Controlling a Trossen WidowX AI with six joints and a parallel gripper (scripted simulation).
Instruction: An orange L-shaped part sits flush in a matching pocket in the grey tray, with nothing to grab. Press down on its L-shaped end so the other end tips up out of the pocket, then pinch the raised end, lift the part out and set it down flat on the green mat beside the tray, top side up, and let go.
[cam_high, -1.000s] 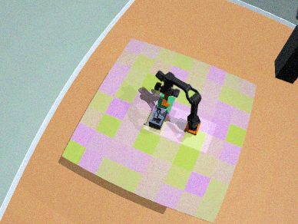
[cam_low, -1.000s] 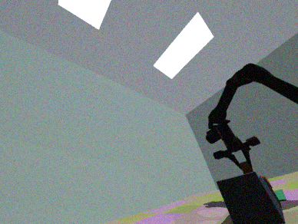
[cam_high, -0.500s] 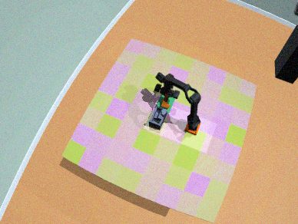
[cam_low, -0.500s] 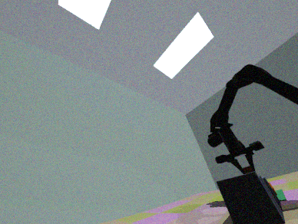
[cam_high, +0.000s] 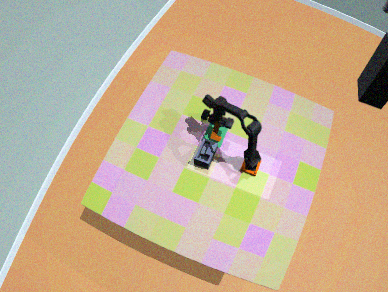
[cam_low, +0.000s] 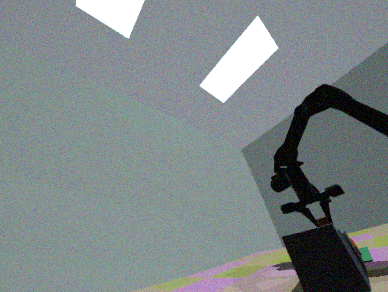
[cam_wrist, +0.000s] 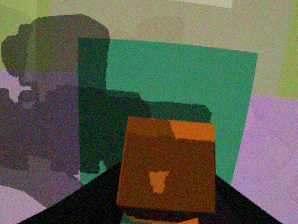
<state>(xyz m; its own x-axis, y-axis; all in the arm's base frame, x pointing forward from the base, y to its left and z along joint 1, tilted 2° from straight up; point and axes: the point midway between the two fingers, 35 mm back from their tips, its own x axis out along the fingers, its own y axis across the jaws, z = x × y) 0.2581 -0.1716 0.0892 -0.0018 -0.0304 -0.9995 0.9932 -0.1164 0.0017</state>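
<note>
The orange L-shaped part lies 30 mm to the left of my gripper tip, 30 mm below it and 10 mm behind it. From my gripper tip the other things lie so: green mat: 90 mm below, 20 mm to the left.
</note>
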